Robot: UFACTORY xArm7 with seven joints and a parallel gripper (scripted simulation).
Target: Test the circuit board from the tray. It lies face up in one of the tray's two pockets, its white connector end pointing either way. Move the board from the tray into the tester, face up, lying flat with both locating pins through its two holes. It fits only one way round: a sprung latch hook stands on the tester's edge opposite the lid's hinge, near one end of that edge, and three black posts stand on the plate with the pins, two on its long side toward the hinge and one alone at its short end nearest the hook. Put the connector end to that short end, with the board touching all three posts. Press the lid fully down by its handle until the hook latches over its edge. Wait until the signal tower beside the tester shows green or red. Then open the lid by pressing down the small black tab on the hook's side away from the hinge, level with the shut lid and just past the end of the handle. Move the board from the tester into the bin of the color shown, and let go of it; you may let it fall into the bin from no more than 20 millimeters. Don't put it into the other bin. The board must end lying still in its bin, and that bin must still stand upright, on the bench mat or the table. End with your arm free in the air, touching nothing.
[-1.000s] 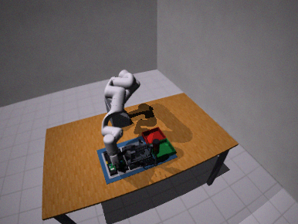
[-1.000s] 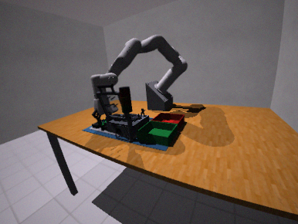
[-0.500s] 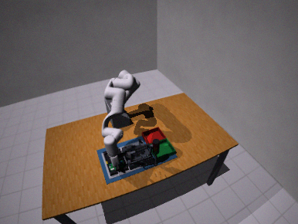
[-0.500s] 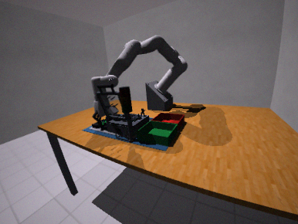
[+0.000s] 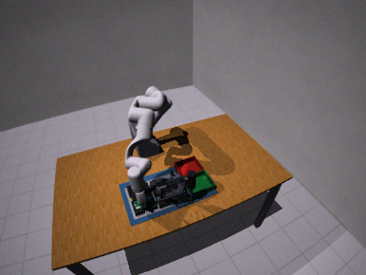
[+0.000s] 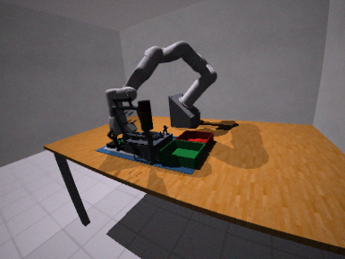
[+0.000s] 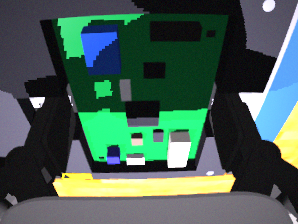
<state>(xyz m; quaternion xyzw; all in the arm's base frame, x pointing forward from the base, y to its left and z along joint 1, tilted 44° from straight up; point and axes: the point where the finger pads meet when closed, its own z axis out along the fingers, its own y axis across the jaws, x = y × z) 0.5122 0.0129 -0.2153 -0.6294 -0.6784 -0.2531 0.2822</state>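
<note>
My hand is right at the green circuit board. From my hand the other things lie so: grey tester plate (40 mm behind, 170 mm to the left, 50 mm above); tester lid (80 mm ahead, 170 mm to the left, 160 mm above); green bin (10 mm behind, 370 mm to the left, 10 mm below).
</note>
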